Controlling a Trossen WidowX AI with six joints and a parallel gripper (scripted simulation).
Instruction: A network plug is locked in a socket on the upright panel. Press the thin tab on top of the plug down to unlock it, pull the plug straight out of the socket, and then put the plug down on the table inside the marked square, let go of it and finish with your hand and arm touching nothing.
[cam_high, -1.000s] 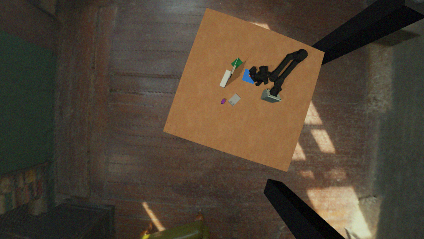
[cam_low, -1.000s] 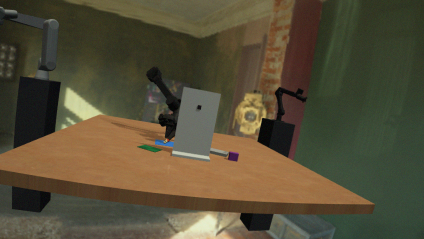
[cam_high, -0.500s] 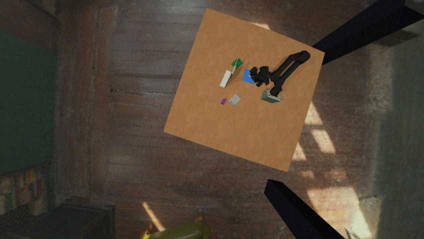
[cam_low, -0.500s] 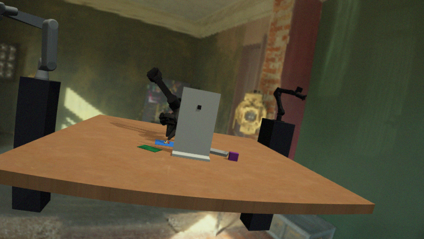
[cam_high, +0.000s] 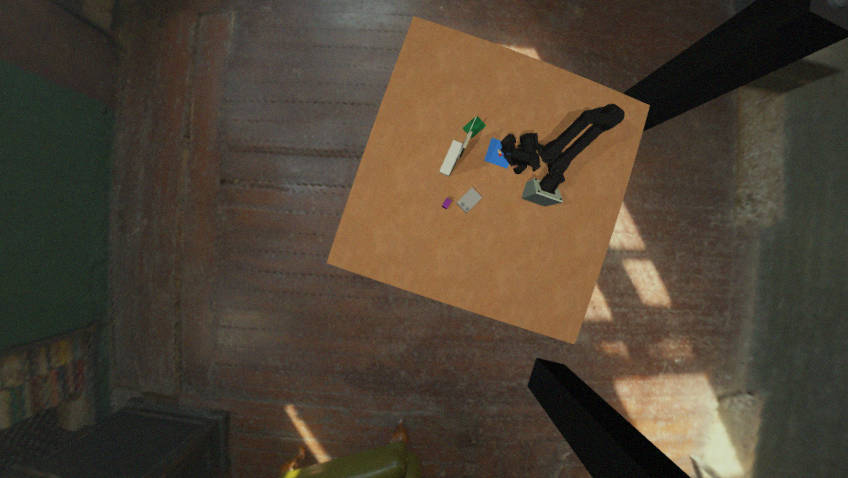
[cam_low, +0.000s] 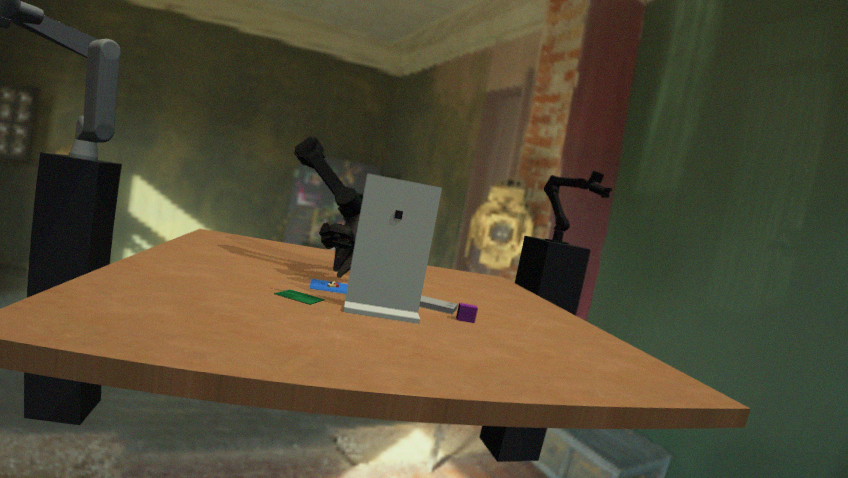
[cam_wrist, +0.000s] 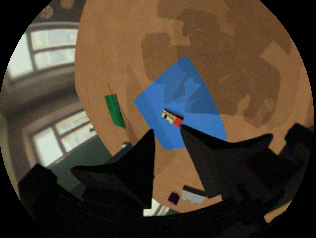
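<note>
The orange-red plug lies 3 cm below my gripper tip, 1 cm to the right of it and 1 cm ahead of it. Also, from my gripper tip: blue marked square (3 cm below); then grey panel (21 cm ahead, 10 cm above, 9 cm to the left); then green flat pad (16 cm ahead, 9 cm to the right, 3 cm below).
</note>
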